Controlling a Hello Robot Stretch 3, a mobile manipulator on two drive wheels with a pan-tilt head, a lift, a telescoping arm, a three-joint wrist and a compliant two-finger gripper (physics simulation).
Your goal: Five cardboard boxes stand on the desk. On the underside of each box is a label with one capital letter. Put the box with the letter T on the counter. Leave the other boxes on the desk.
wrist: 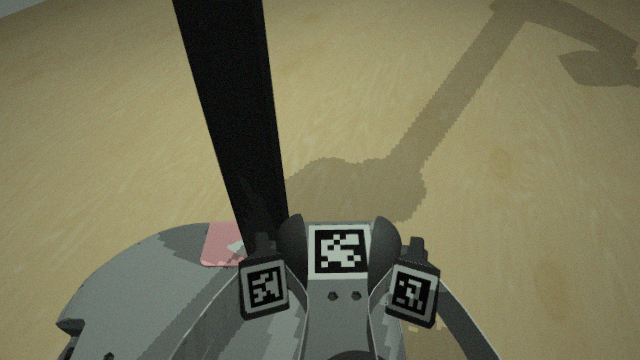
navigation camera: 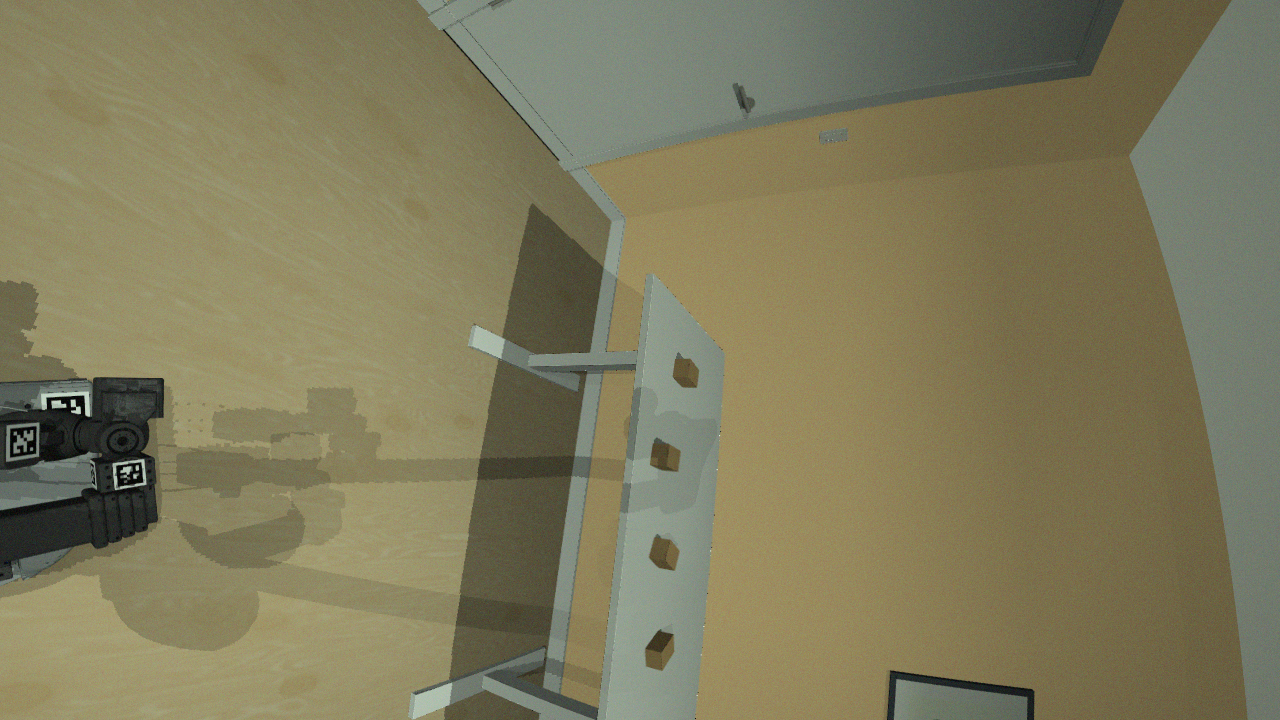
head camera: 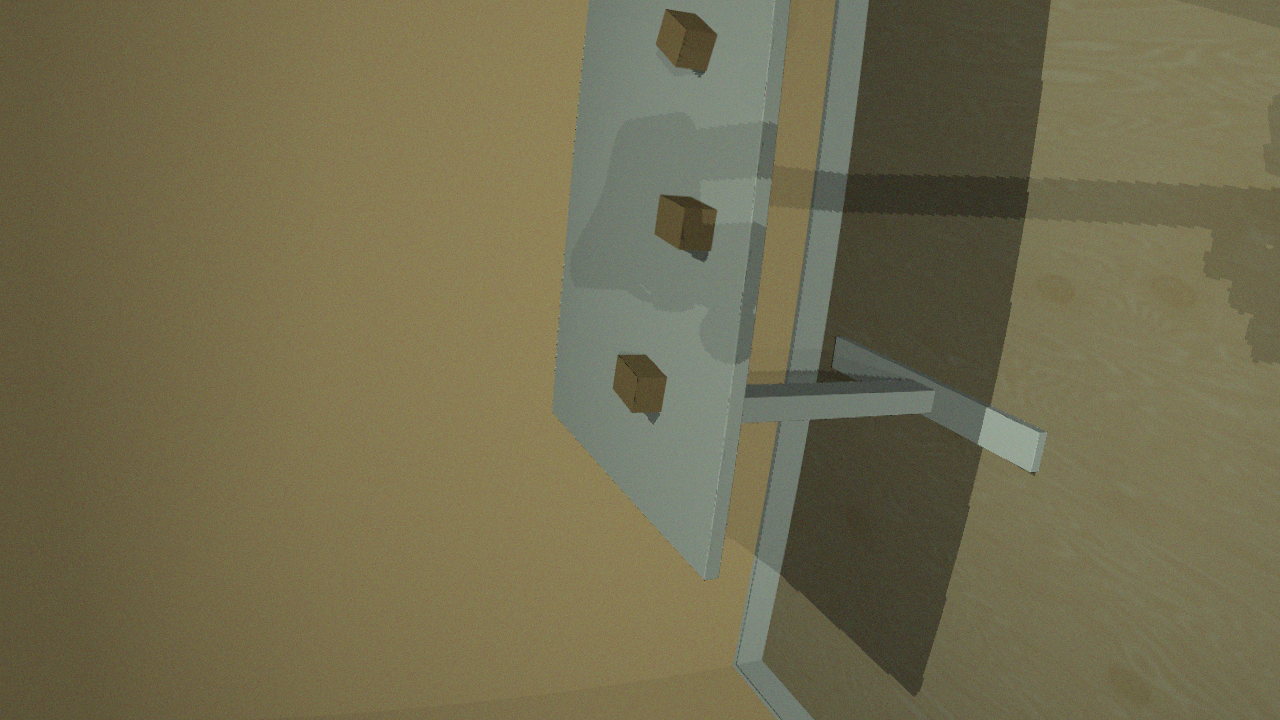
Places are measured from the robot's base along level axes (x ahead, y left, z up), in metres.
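Where they show: gripper, fingertip midpoint: (wrist: pixel 337 242).
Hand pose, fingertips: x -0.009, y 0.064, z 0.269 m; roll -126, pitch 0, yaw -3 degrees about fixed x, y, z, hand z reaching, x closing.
Each offset is from my fingertips to the top centre of the thing. "spot": to the spot under its first point. Level surfaces: height alone.
The desk @[dz +0.451 m] (head camera: pixel 680 483) (navigation camera: pixel 684 501) is a long pale table against the tan wall. Three small brown cardboard boxes show on it in the head view: one box @[dx -0.492, dy -1.246, dz +0.501 m] (head camera: pixel 685 41) at the top, a middle box @[dx -0.216, dy -1.269, dz +0.501 m] (head camera: pixel 685 223) and an end box @[dx +0.013, dy -1.452, dz +0.501 m] (head camera: pixel 639 383). The navigation view shows the end box (navigation camera: pixel 686 370), the middle box (navigation camera: pixel 665 456), the third box (navigation camera: pixel 664 552) and a fourth box @[dx -0.770, dy -1.199, dz +0.501 m] (navigation camera: pixel 660 650), in a row. The fifth box does not show. The undersides and letters are hidden. My gripper (wrist: pixel 337 242) is open and empty above my base, away from the desk. The counter does not show.
Desk legs @[spot: dx +0.061, dy -1.562, dz +0.015 m] (head camera: pixel 836 402) (navigation camera: pixel 586 360) reach down to splayed feet on the wood floor. A grey door (navigation camera: pixel 850 44) and a dark-framed panel (navigation camera: pixel 962 702) are on the walls. My wrist parts (navigation camera: pixel 120 438) show at the left. The black mast (wrist: pixel 235 110) rises from my base (wrist: pixel 135 290).
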